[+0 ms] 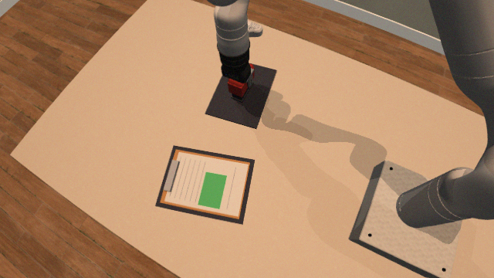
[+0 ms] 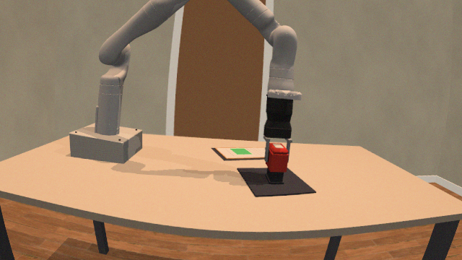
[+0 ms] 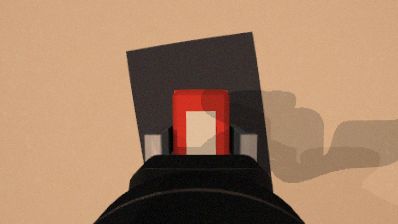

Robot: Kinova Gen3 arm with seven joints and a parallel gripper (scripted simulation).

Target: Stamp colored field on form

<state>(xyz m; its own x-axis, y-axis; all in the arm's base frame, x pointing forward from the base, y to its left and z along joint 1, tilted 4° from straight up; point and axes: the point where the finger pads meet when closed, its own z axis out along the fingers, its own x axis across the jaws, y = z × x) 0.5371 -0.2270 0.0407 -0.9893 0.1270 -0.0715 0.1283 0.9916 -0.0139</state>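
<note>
My hand is 2 cm above the red stamp. Round my hand: clipboard (1 cm ahead, 32 cm to the left, 7 cm below).
</note>
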